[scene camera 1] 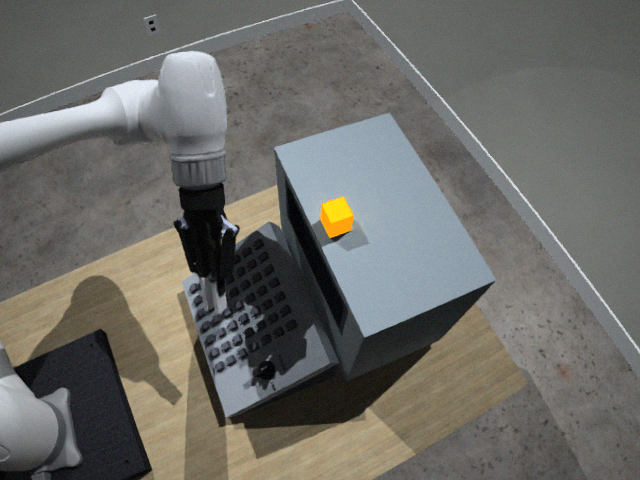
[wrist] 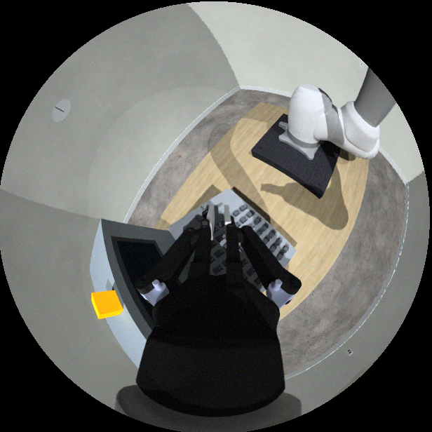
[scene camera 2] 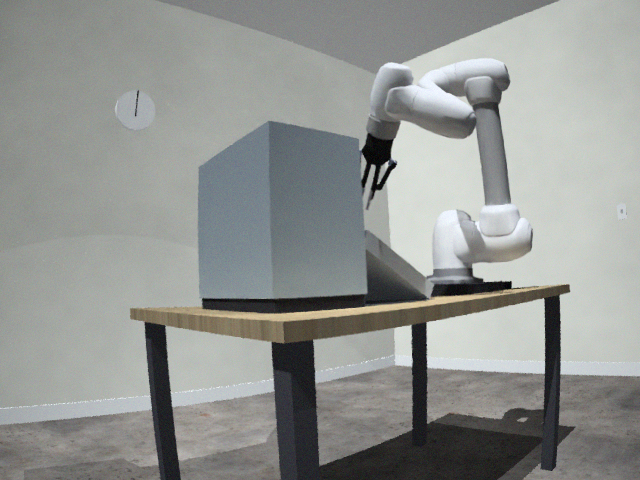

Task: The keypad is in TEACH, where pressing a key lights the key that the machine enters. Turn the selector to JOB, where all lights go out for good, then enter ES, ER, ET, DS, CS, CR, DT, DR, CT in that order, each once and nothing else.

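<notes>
The grey sloped keypad (scene camera 1: 240,398) (scene camera 2: 391,254) (wrist: 229,196) stands on the table with rows of dark keys. No key looks lit; the key labels are too small to read. The round black selector (scene camera 1: 266,369) sits on the panel near its bare end; its setting cannot be read, and in the wrist view it is partly hidden behind a finger. My gripper (scene camera 1: 214,308) (scene camera 2: 368,207) (wrist: 218,211) is shut, its two pale fingertips close together with no object between them. It points down above the keypad, and the second scene view shows its tips clear above the panel.
A large blue-grey cabinet (scene camera 1: 413,217) (scene camera 2: 315,222) stands right behind the keypad, with a dark recessed front (scene camera 1: 315,263) (wrist: 137,260) facing it. An orange cube (scene camera 1: 337,217) (wrist: 106,304) is on the cabinet's top. The arm's black base plate (scene camera 1: 98,382) (wrist: 295,162) lies on the keypad's other side.
</notes>
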